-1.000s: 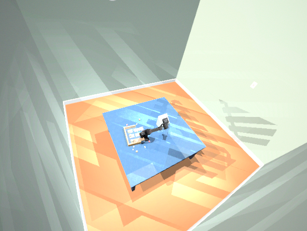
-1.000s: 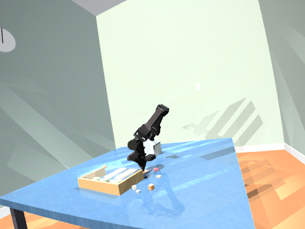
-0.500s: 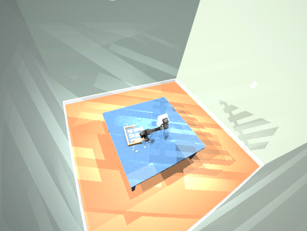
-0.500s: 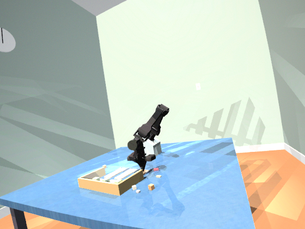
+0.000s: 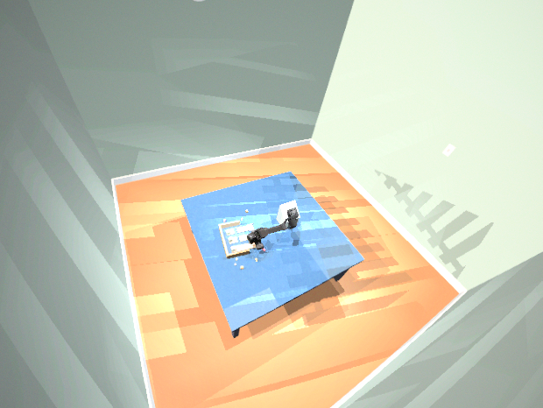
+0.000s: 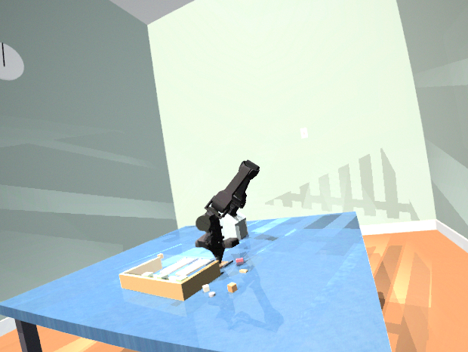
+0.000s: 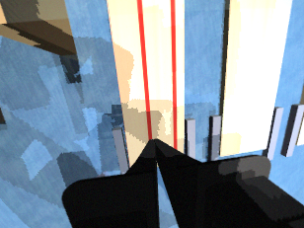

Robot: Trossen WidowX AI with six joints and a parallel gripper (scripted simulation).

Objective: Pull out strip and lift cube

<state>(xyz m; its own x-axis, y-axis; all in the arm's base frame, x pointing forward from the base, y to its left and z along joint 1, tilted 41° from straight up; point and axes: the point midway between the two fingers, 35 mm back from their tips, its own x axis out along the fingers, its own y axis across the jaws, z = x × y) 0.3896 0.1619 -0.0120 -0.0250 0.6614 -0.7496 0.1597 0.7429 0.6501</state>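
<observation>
Now: gripper tip 90 mm short of the strip and 20 mm to the left of it.
</observation>
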